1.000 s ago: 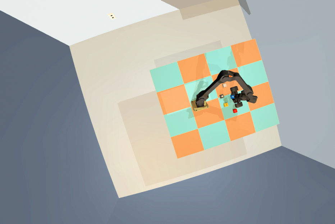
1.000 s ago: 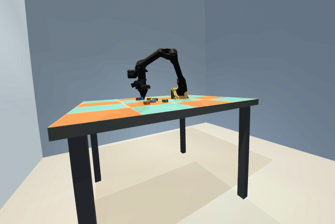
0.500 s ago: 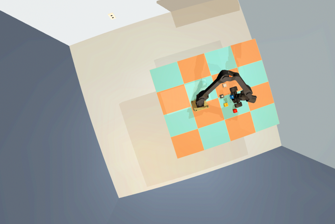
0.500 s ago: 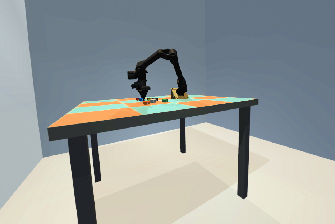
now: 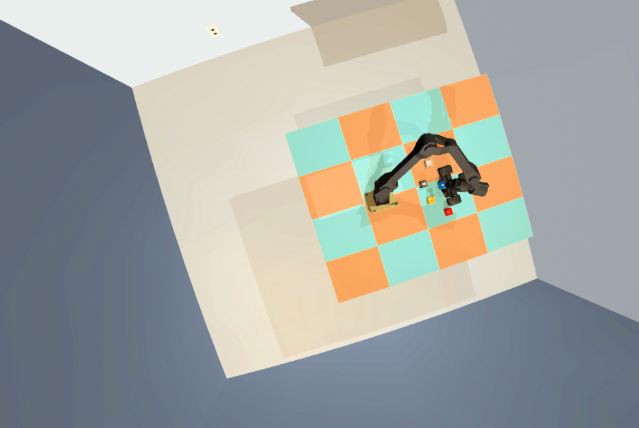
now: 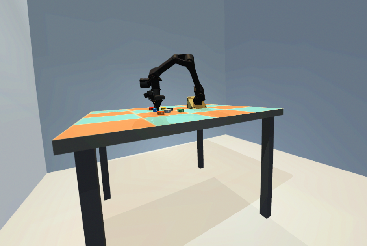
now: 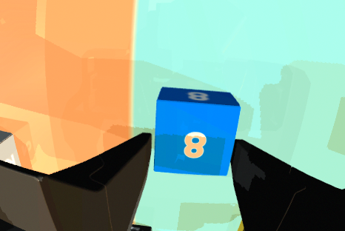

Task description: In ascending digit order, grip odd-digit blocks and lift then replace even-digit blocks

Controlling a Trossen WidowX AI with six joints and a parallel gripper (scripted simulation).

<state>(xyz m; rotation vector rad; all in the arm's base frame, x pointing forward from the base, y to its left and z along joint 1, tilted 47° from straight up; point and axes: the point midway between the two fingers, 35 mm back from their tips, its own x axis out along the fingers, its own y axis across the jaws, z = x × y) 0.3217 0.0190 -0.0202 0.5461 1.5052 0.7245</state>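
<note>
The blue block lies 1 cm ahead of my gripper tip. The rest, counted from my gripper tip: red block: 1 cm ahead, 14 cm to the right; then dark grey block: 9 cm behind, 3 cm to the left; then yellow block: 7 cm behind, 6 cm to the right.
</note>
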